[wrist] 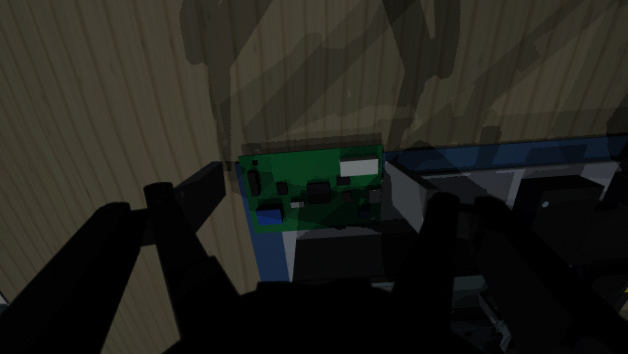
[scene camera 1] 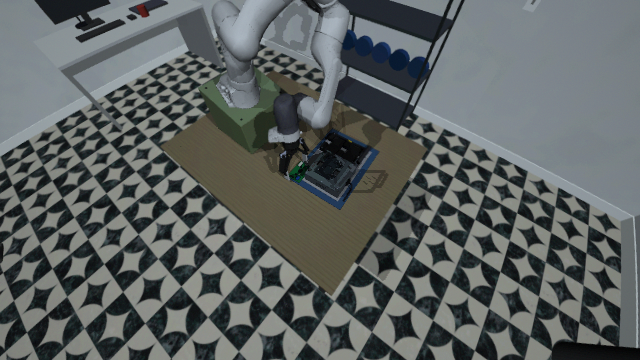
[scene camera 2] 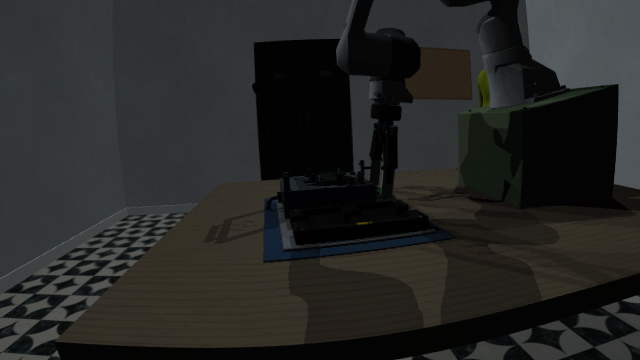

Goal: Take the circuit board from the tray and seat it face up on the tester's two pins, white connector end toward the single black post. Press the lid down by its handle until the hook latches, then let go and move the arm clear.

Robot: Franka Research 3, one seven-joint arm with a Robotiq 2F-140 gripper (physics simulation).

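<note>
The green circuit board (scene camera 1: 298, 171) (scene camera 2: 378, 191) (wrist: 295, 172) lies face up at the corner of the blue mat (scene camera 1: 341, 204) (scene camera 2: 272, 245) (wrist: 274, 260), beside the tester. Its white connector is at the upper right in the wrist view, its blue part at the lower left. My gripper (scene camera 1: 297, 168) (scene camera 2: 381, 192) (wrist: 305, 177) is open, its fingers low at the board's two short ends, the right one very close to the connector end; nothing is held. The tester (scene camera 1: 325, 175) (scene camera 2: 327, 195) is a grey block with dark parts on top. Its pins, post, hook and handle are too dark to tell apart.
A low black unit (scene camera 1: 345, 145) (scene camera 2: 360, 230) adjoins the grey block on the mat. The wooden table (scene camera 1: 240, 180) (scene camera 2: 200, 300) (wrist: 100, 100) carries them and the green arm base (scene camera 1: 240, 122) (scene camera 2: 490, 155). A shelf rack (scene camera 1: 376, 109) stands behind the table.
</note>
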